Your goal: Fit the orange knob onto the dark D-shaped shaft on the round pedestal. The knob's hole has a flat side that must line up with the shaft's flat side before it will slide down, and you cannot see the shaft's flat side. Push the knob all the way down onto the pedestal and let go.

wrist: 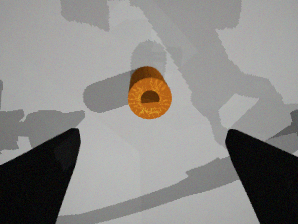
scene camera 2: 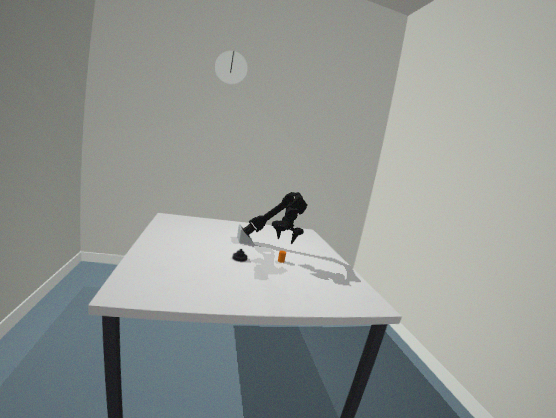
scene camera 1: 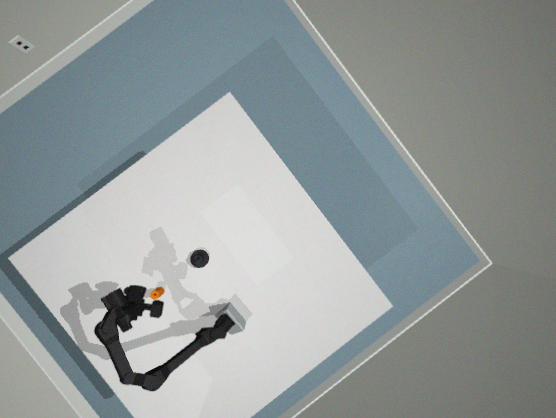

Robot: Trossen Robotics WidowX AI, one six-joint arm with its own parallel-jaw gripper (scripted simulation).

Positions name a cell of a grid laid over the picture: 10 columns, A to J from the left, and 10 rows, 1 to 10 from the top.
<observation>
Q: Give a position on an orange knob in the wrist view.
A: F5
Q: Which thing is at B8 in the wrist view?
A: The gripper.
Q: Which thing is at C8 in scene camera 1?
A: The gripper.
</observation>
